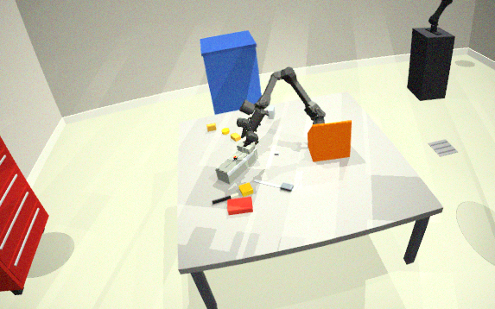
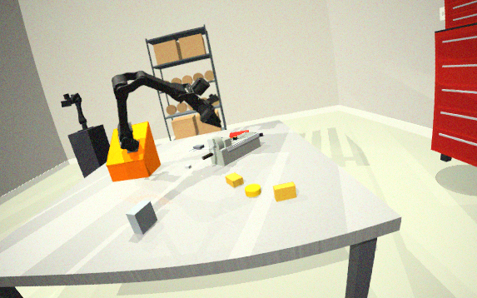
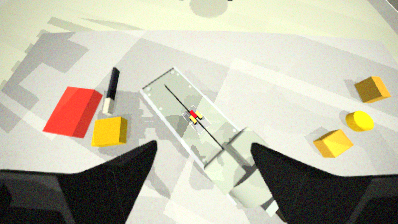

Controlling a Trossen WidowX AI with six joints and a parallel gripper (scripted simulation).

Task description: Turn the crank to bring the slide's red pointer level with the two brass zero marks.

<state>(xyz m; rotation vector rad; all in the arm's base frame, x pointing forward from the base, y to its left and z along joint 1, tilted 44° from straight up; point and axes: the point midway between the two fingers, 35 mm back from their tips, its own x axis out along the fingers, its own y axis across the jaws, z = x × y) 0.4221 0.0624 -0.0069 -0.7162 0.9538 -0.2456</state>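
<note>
Now: the dark brown crank handle 70 mm behind my gripper tip, 120 mm to the right of it and 100 mm below it. Also, from my gripper tip: yellow block 10 mm ahead, 220 mm to the left, 150 mm below; then grey cube 210 mm behind, 510 mm to the right, 130 mm below; then red pointer 60 mm ahead, 20 mm to the left, 80 mm below.
</note>
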